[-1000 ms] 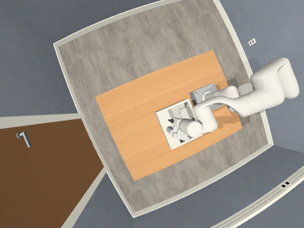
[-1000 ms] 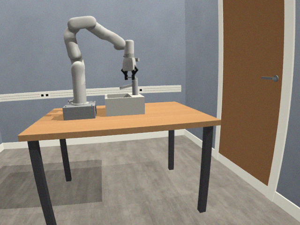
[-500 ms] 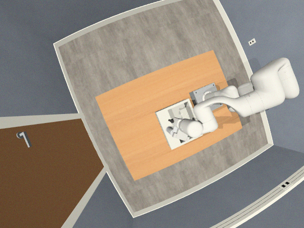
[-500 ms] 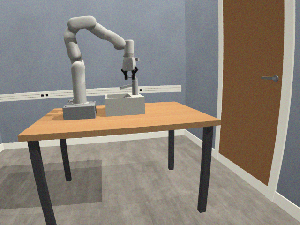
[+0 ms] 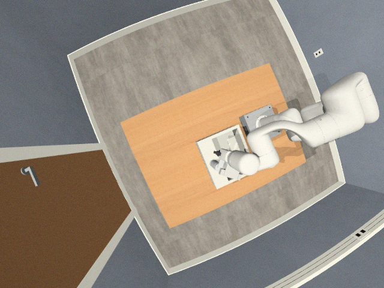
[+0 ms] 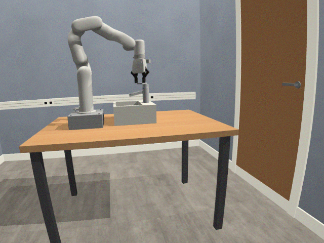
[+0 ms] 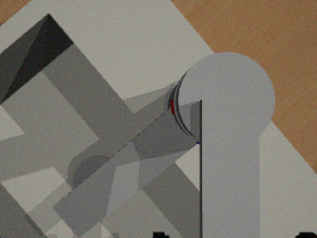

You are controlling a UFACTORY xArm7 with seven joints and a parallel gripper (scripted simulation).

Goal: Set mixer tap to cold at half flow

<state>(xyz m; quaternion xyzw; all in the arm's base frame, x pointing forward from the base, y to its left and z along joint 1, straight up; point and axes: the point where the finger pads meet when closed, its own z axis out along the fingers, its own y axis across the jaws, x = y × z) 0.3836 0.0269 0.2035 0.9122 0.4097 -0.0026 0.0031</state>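
My gripper is now 20 mm to the right of the lever, 20 mm short of it and 20 mm above it. From my hand the other things lie so: white sink block (260 mm below, 70 mm behind, 60 mm to the left).
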